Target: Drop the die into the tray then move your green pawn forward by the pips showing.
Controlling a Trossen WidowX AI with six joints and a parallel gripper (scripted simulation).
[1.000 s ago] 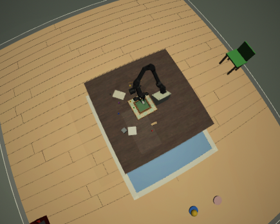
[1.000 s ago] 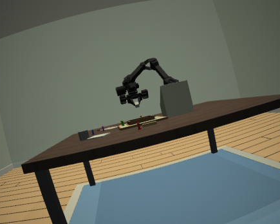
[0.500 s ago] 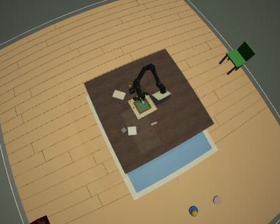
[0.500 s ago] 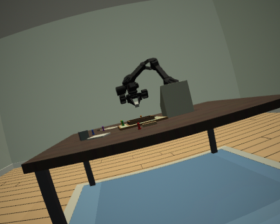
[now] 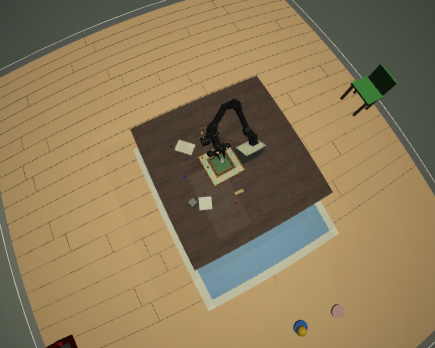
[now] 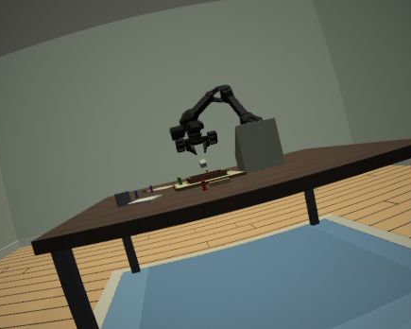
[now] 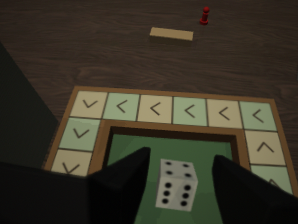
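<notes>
Right now my gripper tip is 110 mm short of the green pawn, 30 mm to the left of it and 100 mm above it. The rest, counted from my gripper tip: orange pawn 30 mm behind, 110 mm to the right, 100 mm below; white die 70 mm below; green tray 120 mm below.
</notes>
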